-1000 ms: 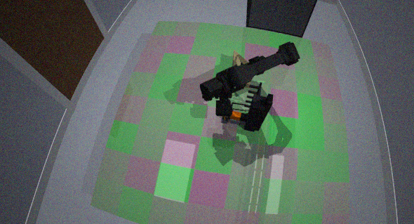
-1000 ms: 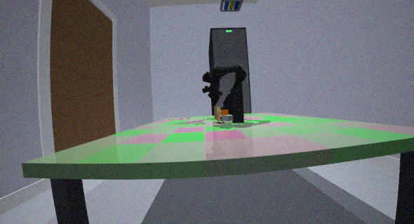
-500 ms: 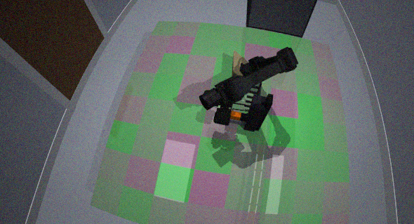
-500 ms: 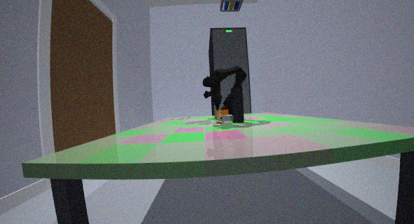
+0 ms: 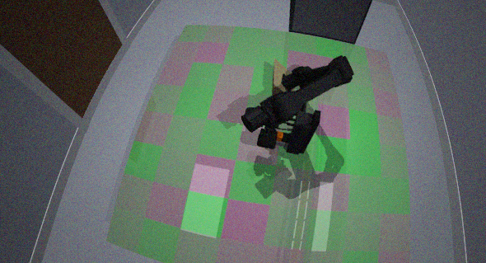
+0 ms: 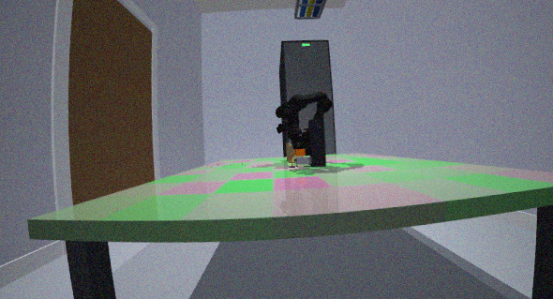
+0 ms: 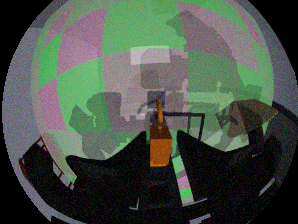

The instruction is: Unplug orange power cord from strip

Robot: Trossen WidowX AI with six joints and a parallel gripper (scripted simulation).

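My gripper tip is 5 cm to the right of the orange plug and 1 cm above it.
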